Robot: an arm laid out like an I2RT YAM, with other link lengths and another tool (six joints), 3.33 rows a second.
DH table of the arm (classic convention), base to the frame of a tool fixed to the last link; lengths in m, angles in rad. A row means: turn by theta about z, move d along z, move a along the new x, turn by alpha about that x. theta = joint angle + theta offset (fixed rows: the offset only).
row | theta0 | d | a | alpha
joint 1 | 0 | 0.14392 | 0.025 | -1.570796
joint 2 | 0 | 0 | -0.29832 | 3.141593
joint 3 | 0.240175 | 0 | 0.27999 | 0
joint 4 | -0.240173 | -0.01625 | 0.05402 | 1.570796
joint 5 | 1.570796 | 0.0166 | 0 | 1.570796
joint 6 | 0.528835 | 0.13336 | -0.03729 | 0.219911
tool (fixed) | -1.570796 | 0.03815 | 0 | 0
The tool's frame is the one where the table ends.
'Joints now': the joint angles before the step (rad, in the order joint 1, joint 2, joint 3, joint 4, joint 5, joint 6). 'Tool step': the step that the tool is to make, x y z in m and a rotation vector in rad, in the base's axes. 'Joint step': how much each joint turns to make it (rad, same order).
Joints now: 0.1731 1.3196 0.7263 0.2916 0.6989 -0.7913
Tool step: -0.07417 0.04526 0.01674 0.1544 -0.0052 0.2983
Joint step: 0.0154 -0.3639 -0.1236 -0.2433 -0.3152 0.0692
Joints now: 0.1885 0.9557 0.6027 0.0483 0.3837 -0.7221
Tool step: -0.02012 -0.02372 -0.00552 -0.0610 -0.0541 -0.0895
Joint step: -0.0103 -0.1071 -0.1007 0.0568 0.0951 -0.0505
